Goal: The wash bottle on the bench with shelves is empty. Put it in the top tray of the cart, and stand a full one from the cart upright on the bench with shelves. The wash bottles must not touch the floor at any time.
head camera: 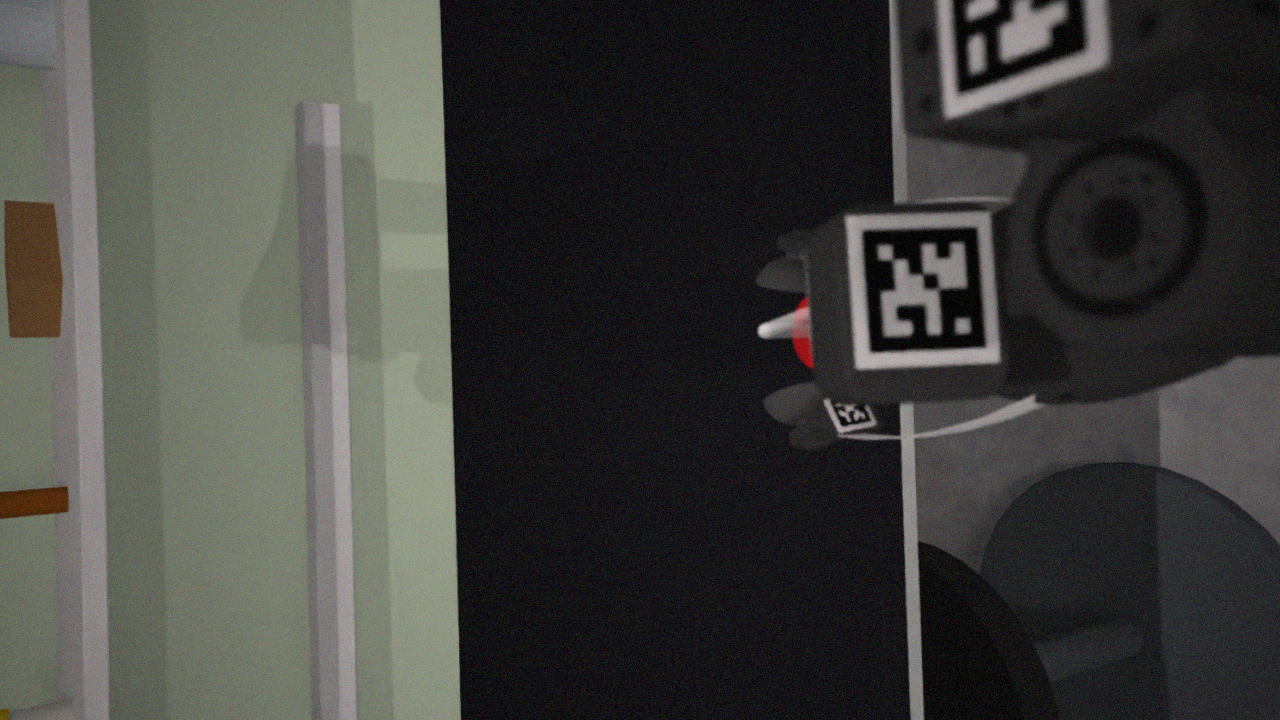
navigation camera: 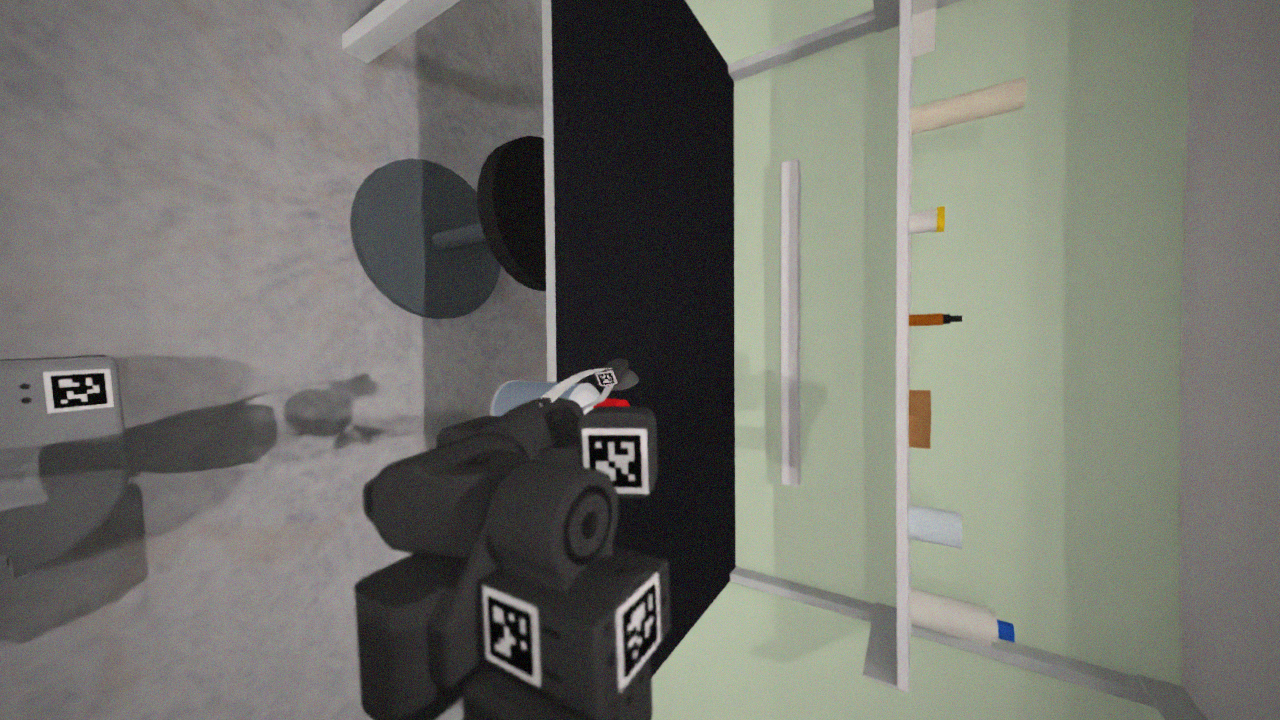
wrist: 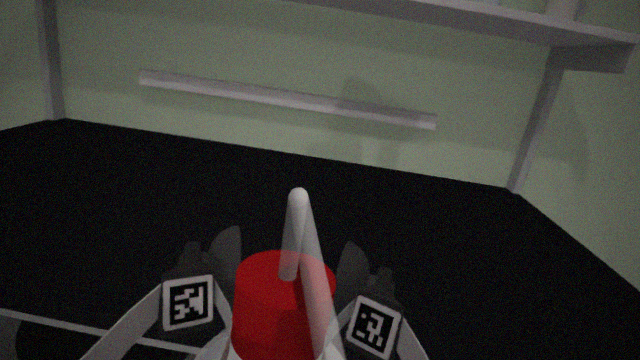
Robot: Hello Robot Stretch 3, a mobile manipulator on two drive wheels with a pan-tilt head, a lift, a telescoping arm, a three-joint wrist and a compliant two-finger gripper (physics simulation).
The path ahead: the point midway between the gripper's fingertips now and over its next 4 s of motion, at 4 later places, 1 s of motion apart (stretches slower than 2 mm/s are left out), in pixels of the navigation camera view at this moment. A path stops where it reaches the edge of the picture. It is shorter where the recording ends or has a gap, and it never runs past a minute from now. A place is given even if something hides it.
The gripper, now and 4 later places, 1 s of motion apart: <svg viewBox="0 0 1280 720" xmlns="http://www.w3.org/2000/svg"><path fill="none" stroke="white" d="M627 403L662 393L706 381L734 374L727 372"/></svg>
